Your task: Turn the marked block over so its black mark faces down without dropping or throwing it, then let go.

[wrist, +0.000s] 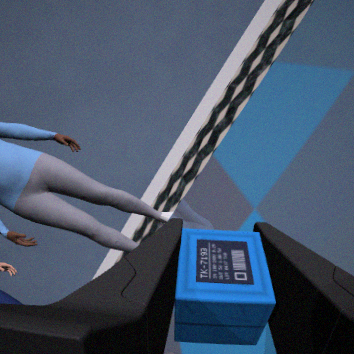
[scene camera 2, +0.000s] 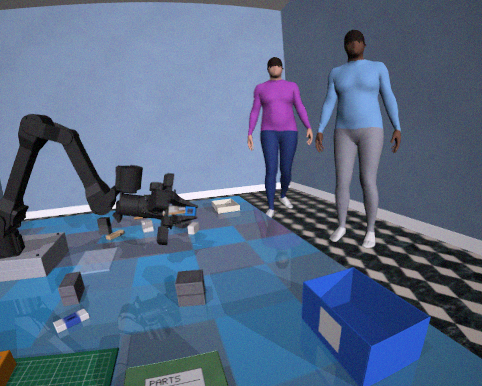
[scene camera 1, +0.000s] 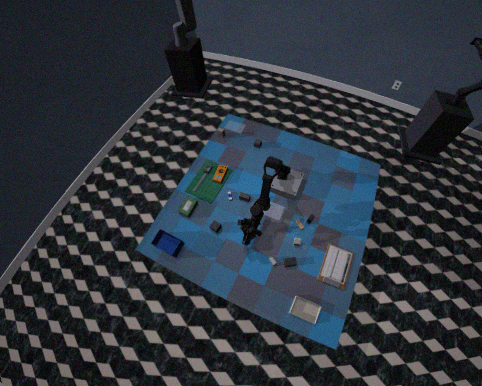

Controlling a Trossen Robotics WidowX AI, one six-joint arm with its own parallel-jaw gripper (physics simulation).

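Where they show: gripper, between the fingertips: [wrist: 216, 231] [scene camera 2: 197, 212] [scene camera 1: 243, 244]; arm's base, origin of its link: [scene camera 2: 10, 252] [scene camera 1: 282, 175].
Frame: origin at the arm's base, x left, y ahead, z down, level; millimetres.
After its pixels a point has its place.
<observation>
The marked block [wrist: 225, 312] {z -63, x -122, y 500 mm} [scene camera 2: 190, 211] {z -64, x -133, y 511 mm} is blue, with a dark printed label on one face. My gripper [wrist: 217, 231] {z -59, x -134, y 530 mm} [scene camera 2: 193, 212] {z -59, x -134, y 530 mm} [scene camera 1: 246, 241] {z -59, x -134, y 530 mm} is shut on it, with one black finger on each side. It holds the block in the air above the mat. The hand lies about level and is rolled, so its fingers stand roughly one above the other in scene camera 2. The label faces the wrist camera and looks turned sideways, toward scene camera 2. The block is too small to make out in scene camera 1.
Dark blocks [scene camera 2: 190, 287] {z 19, x -364, y 430 mm} [scene camera 1: 215, 226] {z 10, x -334, y 444 mm} [scene camera 1: 244, 197] {z 20, x -212, y 208 mm} stand near the arm. A blue bin [scene camera 2: 400, 350] {z 20, x -670, y 604 mm}, a green cutting mat [scene camera 2: 75, 365] {z 58, x -434, y 217 mm} and a green parts box [scene camera 1: 188, 206] {z 22, x -550, y 352 mm} lie to one side. A white tray [scene camera 2: 226, 210] {z 52, x 200, y 762 mm} stands beyond the gripper. Two people stand behind the mat.
</observation>
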